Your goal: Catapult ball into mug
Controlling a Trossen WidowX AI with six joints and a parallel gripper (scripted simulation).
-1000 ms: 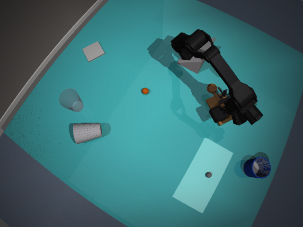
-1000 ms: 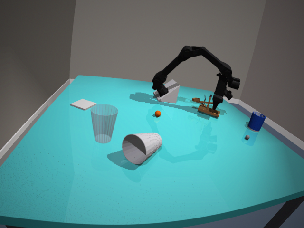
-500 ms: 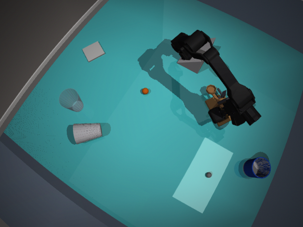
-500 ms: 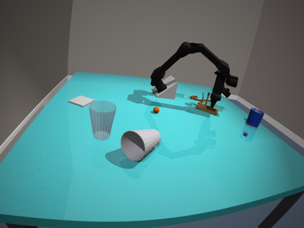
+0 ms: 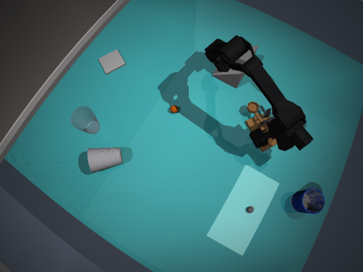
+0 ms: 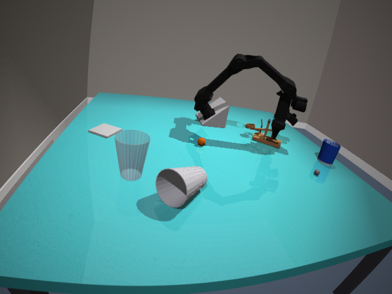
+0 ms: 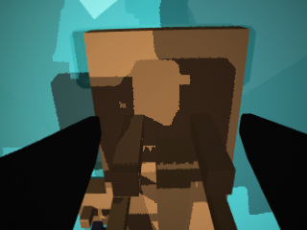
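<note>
Right now my gripper tip is 12 cm short of the orange ball, 37 cm to the left of it and 2 cm above it. From my gripper tip the other things lie so: blue mug: 12 cm ahead, 26 cm to the left, 1 cm below; wooden catapult: 5 cm behind, 6 cm to the right, 2 cm above; small grey ball: 27 cm ahead, 10 cm to the left, 2 cm below.
</note>
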